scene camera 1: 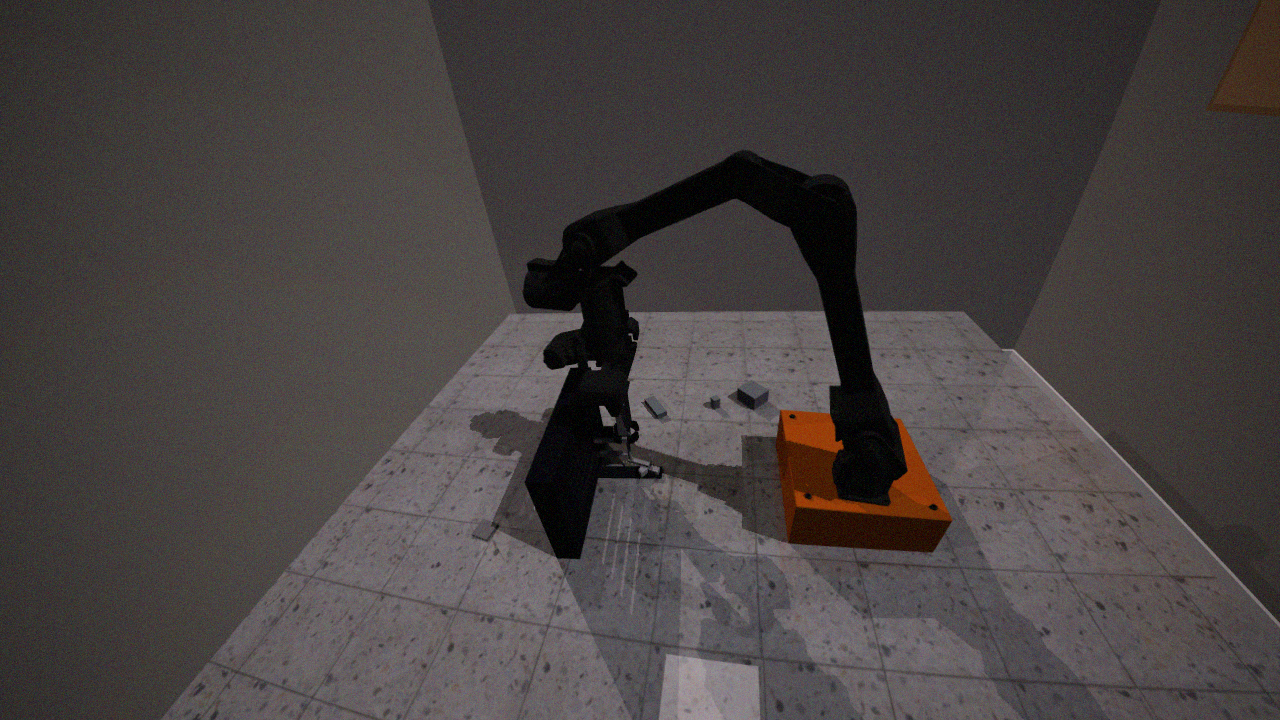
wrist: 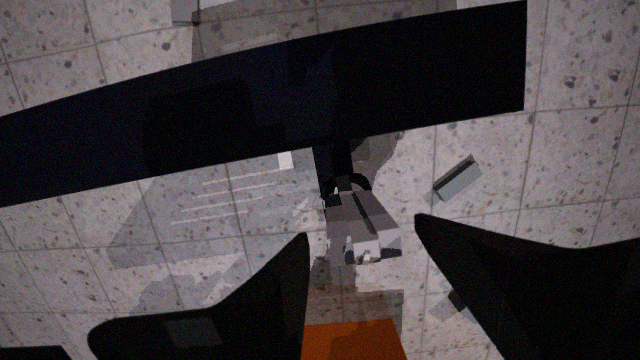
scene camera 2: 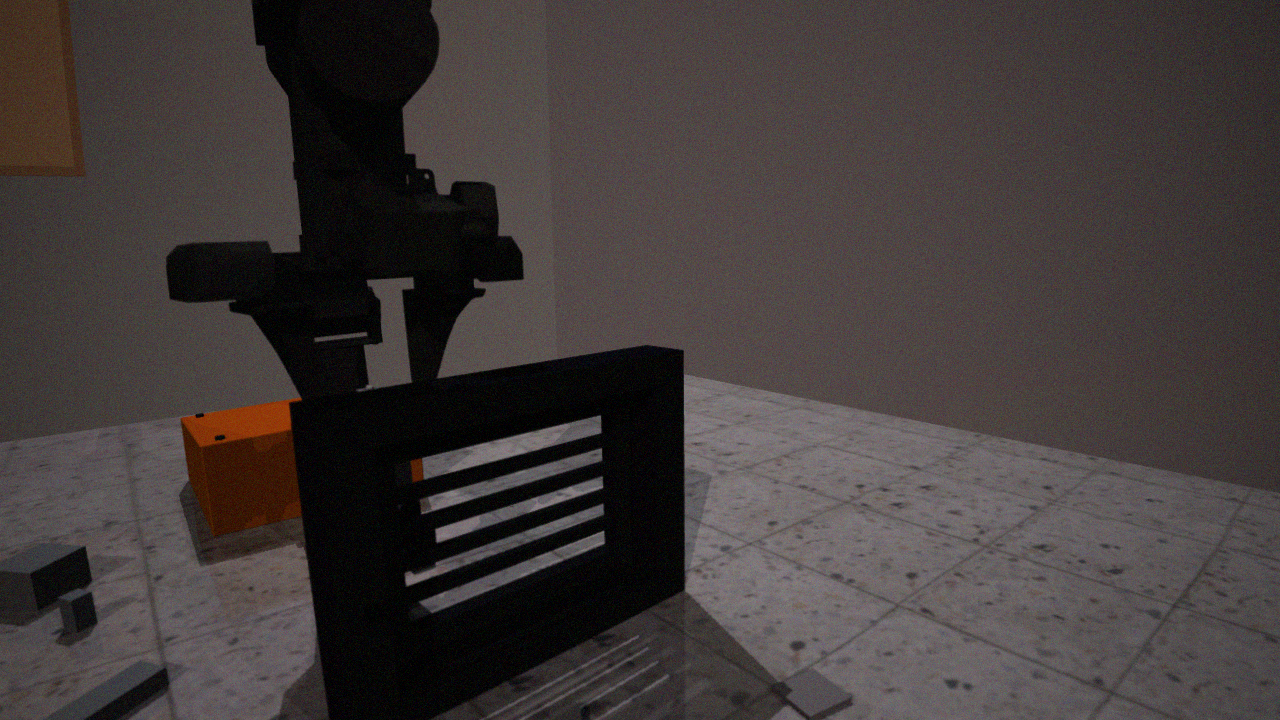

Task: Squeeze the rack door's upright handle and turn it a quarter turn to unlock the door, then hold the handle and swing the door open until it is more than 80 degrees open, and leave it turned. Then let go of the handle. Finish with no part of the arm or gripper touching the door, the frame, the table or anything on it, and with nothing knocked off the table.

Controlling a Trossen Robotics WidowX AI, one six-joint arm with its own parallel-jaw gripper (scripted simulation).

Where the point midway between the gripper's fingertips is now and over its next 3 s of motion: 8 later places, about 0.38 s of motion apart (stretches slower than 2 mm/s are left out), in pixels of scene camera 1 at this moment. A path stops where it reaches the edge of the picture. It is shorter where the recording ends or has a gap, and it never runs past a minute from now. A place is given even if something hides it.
My gripper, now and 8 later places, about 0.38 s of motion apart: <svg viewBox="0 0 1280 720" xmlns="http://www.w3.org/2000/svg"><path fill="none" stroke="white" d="M618 402L620 411L622 417L623 418L623 418L624 418L624 419L625 418L624 418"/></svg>
